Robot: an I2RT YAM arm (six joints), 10 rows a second.
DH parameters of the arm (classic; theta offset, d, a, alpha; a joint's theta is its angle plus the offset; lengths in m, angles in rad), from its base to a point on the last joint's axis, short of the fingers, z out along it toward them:
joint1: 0 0.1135 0.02 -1.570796
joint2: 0 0 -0.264 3.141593
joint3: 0.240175 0 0.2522 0
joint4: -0.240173 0 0.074 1.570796
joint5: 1.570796 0 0 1.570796
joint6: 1.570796 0.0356 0 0
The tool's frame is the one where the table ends.
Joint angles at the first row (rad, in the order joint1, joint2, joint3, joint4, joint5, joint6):
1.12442 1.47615 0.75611 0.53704 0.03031 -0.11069
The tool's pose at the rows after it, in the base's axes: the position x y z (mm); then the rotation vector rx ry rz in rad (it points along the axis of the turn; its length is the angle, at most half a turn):
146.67 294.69 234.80 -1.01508 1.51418 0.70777
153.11 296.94 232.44 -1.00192 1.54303 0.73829
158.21 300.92 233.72 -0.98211 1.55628 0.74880
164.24 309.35 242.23 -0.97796 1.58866 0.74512
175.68 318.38 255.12 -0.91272 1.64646 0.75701
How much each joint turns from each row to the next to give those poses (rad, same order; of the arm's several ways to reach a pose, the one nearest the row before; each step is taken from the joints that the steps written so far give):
-0.01240 0.01948 0.00093 0.00507 -0.00224 0.01853
-0.01711 0.02281 0.01569 -0.00376 -0.02636 0.03389
-0.00823 0.02029 0.02444 -0.00288 -0.00244 0.01965
-0.00365 0.01959 0.06861 -0.07319 0.00380 0.01561
-0.01436 0.02770 0.09014 -0.07624 0.01833 0.06260

